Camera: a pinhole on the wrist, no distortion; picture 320 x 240 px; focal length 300.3 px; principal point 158.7 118.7 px. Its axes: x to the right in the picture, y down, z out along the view. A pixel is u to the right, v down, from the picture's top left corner.
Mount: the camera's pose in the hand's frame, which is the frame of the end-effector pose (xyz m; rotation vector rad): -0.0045 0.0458 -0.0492 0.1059 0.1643 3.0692
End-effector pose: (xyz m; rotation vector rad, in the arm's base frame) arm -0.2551 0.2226 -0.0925 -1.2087 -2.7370 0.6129
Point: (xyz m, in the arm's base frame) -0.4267 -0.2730 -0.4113
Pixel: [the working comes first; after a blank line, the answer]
In the camera's frame: 0.2229 0.4092 0.4875

outside the picture
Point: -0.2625 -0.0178 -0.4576
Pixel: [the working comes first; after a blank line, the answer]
In the camera's frame: 0.1614 0.1116 0.4442

267.8 194.1
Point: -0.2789 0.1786 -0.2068
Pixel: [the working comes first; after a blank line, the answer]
In the camera's frame: 0.0102 0.0626 0.1677

177.0 230.9
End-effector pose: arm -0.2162 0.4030 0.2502 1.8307 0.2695 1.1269
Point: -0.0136 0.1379 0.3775
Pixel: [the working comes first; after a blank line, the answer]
In the camera's frame: -0.0002 -0.1073 0.3647

158.5 30.3
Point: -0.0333 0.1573 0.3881
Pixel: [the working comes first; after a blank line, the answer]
In the camera's frame: -0.0086 -0.1141 0.3371

151.0 17.0
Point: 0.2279 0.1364 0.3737
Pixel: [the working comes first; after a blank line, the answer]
In the camera's frame: -0.1223 -0.0285 0.5576

92.8 103.3
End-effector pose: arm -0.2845 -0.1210 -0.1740 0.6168 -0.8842 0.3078
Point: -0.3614 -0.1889 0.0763
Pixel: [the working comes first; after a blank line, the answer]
In the camera's frame: -0.1371 -0.0135 0.2712

6.9 103.8
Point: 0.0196 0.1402 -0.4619
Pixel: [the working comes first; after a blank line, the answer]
In the camera's frame: 0.0042 0.0515 -0.4491

behind the camera
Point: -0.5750 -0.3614 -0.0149
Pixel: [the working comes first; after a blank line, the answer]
In the camera's frame: 0.0725 0.0845 0.4449

207.7 175.7
